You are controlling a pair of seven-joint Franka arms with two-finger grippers.
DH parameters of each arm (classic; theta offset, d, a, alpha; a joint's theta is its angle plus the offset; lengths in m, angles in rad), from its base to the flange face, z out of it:
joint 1: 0 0.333 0 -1.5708
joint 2: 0 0 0 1.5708
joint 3: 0 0.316 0.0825 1.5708
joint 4: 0 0 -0.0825 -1.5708
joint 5: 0 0.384 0 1.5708
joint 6: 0 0 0.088 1.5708
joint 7: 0 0.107 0 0
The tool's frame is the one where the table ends.
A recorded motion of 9 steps. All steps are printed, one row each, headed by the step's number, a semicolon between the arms.
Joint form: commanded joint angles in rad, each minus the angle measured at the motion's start. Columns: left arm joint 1, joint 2, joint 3, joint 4, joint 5, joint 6, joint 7; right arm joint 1, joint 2, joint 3, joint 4, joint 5, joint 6, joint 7.
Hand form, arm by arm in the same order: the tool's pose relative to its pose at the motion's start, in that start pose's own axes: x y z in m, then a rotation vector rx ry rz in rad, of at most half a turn. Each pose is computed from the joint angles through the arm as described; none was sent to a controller.
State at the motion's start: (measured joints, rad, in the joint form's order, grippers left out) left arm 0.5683 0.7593 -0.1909 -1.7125 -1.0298 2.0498 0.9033; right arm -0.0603 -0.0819 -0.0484 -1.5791 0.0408 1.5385 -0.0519
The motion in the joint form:
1: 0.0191 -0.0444 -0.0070 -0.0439 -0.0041 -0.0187 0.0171; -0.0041 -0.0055 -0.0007 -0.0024 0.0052 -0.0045 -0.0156
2: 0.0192 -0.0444 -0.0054 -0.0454 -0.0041 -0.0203 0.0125; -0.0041 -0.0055 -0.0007 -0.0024 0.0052 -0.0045 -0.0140
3: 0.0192 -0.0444 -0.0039 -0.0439 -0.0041 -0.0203 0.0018; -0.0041 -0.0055 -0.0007 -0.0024 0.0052 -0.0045 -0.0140
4: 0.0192 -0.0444 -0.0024 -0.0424 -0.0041 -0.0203 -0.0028; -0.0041 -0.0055 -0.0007 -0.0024 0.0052 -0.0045 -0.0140
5: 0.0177 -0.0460 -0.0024 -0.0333 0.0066 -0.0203 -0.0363; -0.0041 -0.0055 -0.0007 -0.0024 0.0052 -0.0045 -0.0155
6: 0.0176 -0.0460 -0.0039 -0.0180 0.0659 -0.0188 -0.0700; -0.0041 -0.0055 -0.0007 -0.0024 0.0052 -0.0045 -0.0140
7: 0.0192 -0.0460 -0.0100 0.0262 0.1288 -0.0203 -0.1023; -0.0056 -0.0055 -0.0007 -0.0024 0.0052 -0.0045 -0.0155
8: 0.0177 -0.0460 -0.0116 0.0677 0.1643 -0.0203 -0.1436; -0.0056 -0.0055 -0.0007 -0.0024 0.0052 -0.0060 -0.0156
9: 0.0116 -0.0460 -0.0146 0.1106 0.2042 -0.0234 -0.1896; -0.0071 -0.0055 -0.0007 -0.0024 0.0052 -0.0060 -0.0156
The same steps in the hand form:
1: -0.0078 0.0096 -0.0105 -0.0142 -0.0014 0.0116; -0.0023 0.0018 -0.0015 0.0054 -0.0009 -0.0111
2: -0.0086 0.0087 -0.0107 -0.0146 -0.0025 0.0050; -0.0023 0.0018 -0.0015 0.0054 -0.0009 -0.0095
3: -0.0082 0.0085 -0.0118 -0.0133 -0.0010 -0.0054; -0.0023 0.0018 -0.0015 0.0054 -0.0009 -0.0095
4: -0.0077 0.0082 -0.0128 -0.0120 0.0006 -0.0096; -0.0023 0.0018 -0.0015 0.0054 -0.0009 -0.0095
5: -0.0042 0.0110 -0.0150 -0.0041 -0.0018 -0.0293; -0.0023 0.0018 -0.0015 0.0054 -0.0009 -0.0110
6: -0.0008 0.0127 -0.0185 0.0331 -0.0323 -0.0242; -0.0023 0.0018 -0.0015 0.0054 -0.0009 -0.0095
7: 0.0134 0.0223 -0.0286 0.0744 -0.0473 0.0063; -0.0023 0.0026 -0.0016 0.0053 -0.0008 -0.0095
8: 0.0271 0.0319 -0.0387 0.1040 -0.0429 0.0123; -0.0025 0.0026 -0.0015 0.0054 -0.0023 -0.0096
9: 0.0407 0.0445 -0.0460 0.1343 -0.0446 0.0190; -0.0025 0.0034 -0.0015 0.0054 -0.0022 -0.0081

